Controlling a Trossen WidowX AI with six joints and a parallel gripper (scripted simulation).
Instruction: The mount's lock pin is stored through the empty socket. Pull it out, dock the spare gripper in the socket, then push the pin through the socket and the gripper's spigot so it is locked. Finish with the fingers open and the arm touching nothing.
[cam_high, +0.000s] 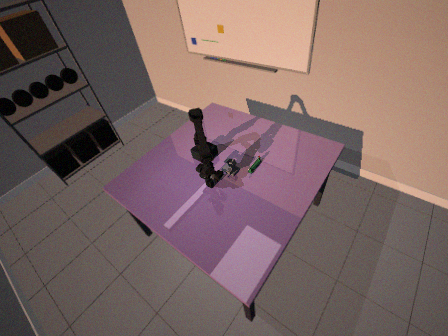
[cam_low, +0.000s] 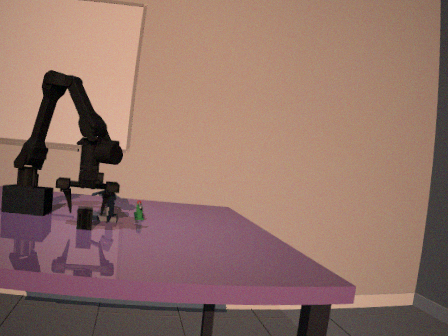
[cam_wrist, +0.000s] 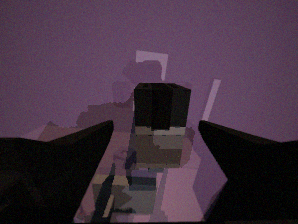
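My gripper tip is now 2 cm to the right of the spare gripper and 1 cm above it. The rest, counted from my gripper tip: green rest (28 cm to the left, 17 cm ahead, 2 cm below); grey mount (17 cm to the left, 5 cm ahead, 1 cm above).
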